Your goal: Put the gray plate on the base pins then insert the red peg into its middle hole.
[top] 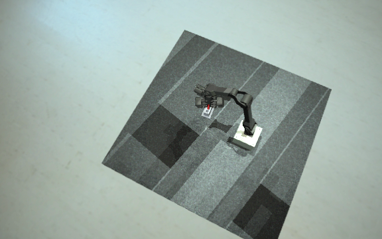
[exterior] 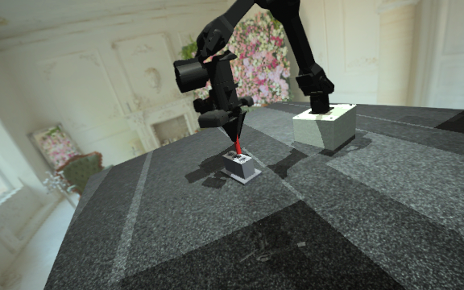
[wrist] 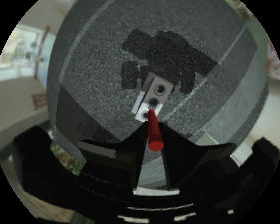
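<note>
My gripper tip is now 2 cm to the left of the gray plate and 7 cm above it. Round my gripper tip: pin base 2 cm to the right, 10 cm below; red peg right at my gripper tip.
</note>
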